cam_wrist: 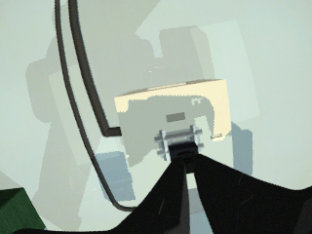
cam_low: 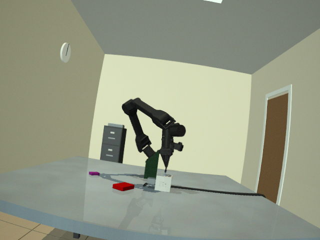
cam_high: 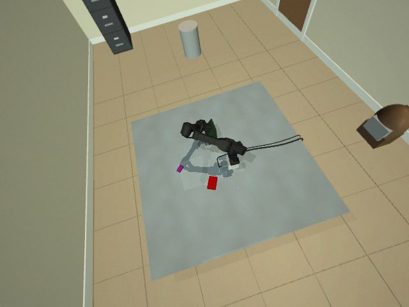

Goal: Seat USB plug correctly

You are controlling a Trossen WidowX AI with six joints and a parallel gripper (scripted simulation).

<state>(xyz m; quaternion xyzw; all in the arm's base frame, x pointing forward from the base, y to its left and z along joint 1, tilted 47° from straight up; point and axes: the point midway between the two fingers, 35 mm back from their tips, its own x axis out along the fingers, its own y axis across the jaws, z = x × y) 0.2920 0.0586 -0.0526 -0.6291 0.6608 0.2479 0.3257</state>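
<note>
My gripper tip is now 20 mm above the dark USB plug. From my gripper tip the other things lie so: red block (190 mm to the right, 110 mm below, 90 mm ahead); then small magenta block (390 mm to the right, 110 mm below, 110 mm behind).
</note>
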